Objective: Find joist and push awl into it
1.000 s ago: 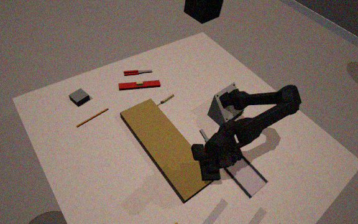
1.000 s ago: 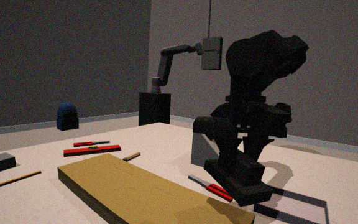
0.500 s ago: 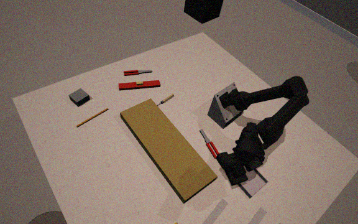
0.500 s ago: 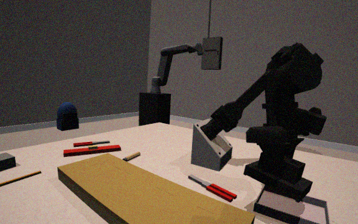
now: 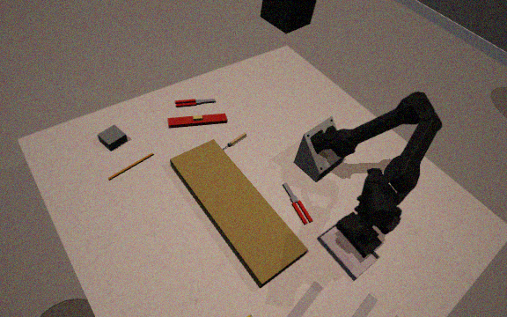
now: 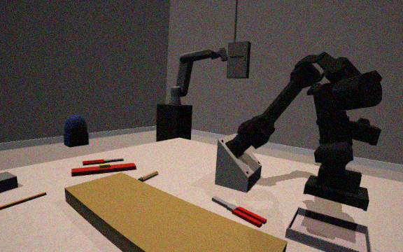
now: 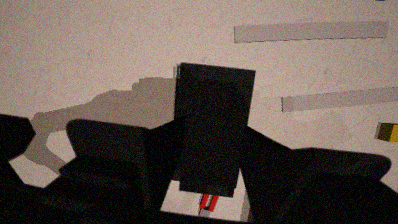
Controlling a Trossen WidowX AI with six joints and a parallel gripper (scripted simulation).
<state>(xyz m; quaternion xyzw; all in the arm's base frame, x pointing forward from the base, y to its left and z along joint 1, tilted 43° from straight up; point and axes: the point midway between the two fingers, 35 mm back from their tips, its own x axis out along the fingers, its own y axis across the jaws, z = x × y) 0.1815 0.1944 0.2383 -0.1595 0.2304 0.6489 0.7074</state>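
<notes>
Now: the grey tray 10 mm behind my gripper tip and 110 mm below it. The rest, counted from my gripper tip: red level (30 mm ahead, 740 mm to the right, 110 mm below); stud finder (10 mm to the left, 20 mm above); awl (560 mm to the right, 120 mm below).
</notes>
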